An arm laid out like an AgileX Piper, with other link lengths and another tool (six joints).
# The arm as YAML. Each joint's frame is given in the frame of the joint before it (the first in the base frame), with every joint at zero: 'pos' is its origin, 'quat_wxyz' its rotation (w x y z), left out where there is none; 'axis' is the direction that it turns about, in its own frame. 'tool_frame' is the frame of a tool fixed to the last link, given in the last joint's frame.
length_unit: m
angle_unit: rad
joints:
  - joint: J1
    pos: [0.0, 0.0, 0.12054]
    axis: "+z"
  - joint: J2
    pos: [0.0, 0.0, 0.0]
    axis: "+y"
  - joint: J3
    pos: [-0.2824, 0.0, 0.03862]
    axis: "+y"
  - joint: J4
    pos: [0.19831, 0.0, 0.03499]
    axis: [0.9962, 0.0, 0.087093]
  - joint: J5
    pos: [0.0, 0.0, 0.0]
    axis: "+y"
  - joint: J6
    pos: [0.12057, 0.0, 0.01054]
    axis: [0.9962, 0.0, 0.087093]
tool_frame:
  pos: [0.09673, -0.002, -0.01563]
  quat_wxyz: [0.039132, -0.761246, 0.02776, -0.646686]
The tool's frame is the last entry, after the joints.
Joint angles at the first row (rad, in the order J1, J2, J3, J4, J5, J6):
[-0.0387 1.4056 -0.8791 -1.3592 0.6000 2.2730]
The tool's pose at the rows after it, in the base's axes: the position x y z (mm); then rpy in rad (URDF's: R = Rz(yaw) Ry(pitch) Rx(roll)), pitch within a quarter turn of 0, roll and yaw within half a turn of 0:
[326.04 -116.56 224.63 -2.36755 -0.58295 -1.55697]
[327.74 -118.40 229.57 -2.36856 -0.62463 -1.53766]
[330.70 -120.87 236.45 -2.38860 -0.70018 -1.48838]
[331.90 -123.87 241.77 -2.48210 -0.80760 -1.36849]
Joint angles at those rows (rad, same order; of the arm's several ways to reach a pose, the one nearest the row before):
[-0.0387 1.3899 -0.8791 -1.3691 0.5976 2.2730]
[-0.0387 1.3881 -0.8791 -1.4148 0.5976 2.2731]
[-0.0387 1.3881 -0.8791 -1.4871 0.5964 2.2576]
[-0.0387 1.3881 -0.8791 -1.5471 0.5964 2.1726]

